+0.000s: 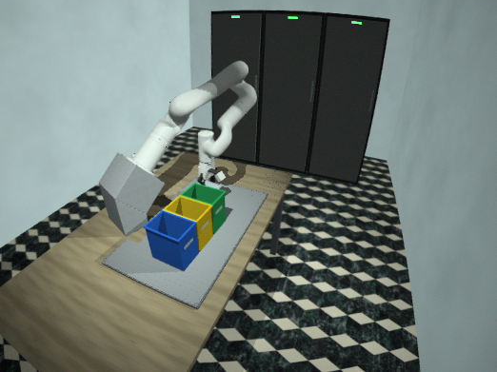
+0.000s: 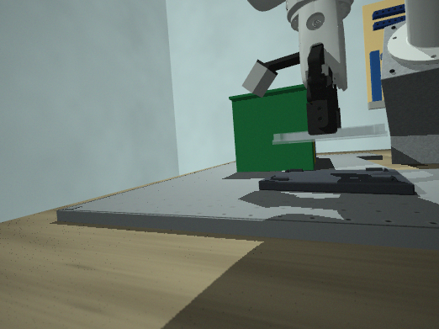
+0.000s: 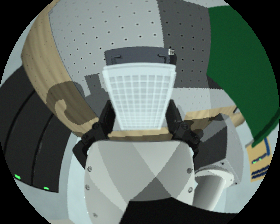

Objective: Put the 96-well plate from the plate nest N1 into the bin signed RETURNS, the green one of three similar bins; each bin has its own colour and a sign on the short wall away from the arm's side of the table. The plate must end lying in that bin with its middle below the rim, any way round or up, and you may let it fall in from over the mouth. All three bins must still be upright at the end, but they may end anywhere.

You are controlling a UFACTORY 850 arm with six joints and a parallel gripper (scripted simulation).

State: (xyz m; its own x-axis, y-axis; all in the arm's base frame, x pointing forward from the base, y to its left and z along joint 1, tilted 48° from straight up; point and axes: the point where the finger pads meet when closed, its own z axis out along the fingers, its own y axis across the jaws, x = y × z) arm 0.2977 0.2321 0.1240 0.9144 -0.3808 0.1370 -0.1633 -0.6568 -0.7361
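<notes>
My gripper is now 70 mm above the dark plate nest. From my hand the other things lie so: clear 96-well plate 10 mm below; then green bin 230 mm to the right, 100 mm ahead, 10 mm above; then yellow bin 360 mm to the right, 90 mm ahead, 10 mm above.
</notes>
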